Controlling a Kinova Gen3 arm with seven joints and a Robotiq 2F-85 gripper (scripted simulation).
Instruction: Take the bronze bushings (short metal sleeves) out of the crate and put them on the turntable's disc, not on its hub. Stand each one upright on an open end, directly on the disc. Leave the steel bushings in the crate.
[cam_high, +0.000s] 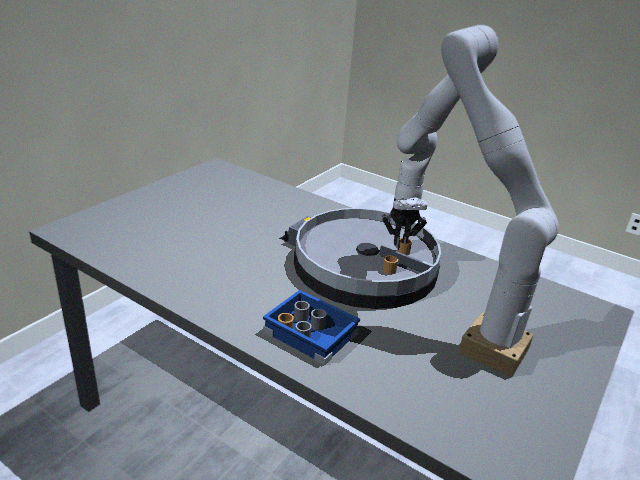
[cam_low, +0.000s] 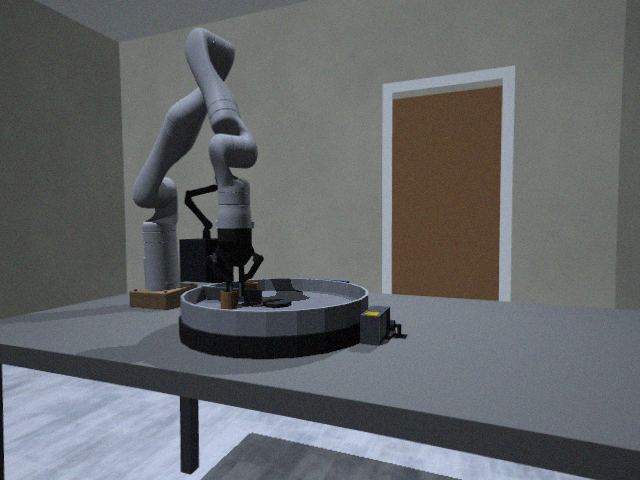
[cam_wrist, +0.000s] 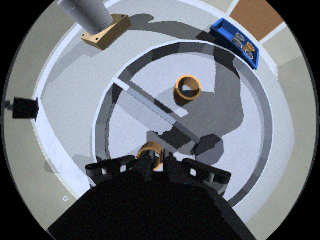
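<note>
Right now my hand is 7 cm short of the turntable disc, 7 cm to the right of it and 4 cm above it.
</note>
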